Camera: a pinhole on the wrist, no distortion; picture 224 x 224 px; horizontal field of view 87.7 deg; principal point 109.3 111.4 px. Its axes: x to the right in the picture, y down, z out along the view. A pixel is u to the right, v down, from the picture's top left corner.
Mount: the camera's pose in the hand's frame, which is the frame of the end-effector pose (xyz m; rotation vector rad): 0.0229 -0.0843 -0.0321 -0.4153 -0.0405 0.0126
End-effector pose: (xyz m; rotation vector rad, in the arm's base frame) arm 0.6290 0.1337 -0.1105 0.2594 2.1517 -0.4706
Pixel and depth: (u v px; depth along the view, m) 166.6 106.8 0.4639
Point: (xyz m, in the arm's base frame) 0.8259 0.0461 -0.5366
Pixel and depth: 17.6 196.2 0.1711
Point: 0.7827 0.1897 -0.0728
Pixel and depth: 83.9 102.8 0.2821
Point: 0.8317 0.0431 -0.1948
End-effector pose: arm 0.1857 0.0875 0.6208 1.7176 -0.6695 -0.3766
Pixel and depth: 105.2 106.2 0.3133
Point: 0.0281 -0.1173 0.5828
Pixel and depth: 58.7 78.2 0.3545
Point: -0.1082 -0.0719 0.4878
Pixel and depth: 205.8 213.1 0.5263
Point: 0.2339 -0.4748 1.1291
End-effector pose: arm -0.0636 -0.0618 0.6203 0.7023 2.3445 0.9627
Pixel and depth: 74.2 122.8 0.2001
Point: 0.0608 -0.0148 0.5542
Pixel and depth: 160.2 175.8 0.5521
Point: 0.0941 0.5198 0.6501
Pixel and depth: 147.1 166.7 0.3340
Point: 0.0351 0.2350 0.6048
